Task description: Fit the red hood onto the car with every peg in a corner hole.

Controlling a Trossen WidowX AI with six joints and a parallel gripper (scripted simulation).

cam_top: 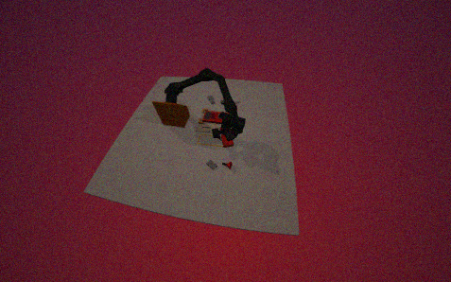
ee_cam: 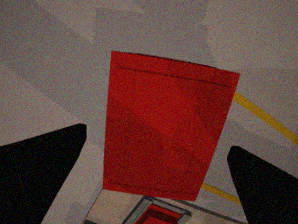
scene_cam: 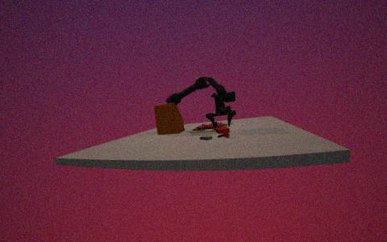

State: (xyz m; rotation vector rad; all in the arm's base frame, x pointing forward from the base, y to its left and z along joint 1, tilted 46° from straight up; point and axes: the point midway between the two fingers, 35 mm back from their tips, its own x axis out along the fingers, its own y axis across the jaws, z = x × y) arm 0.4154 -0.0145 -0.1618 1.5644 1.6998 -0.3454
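My gripper tip is 10 mm above the red hood. Also, from my gripper tip: pale jig 110 mm behind, 180 mm to the left, 20 mm below.
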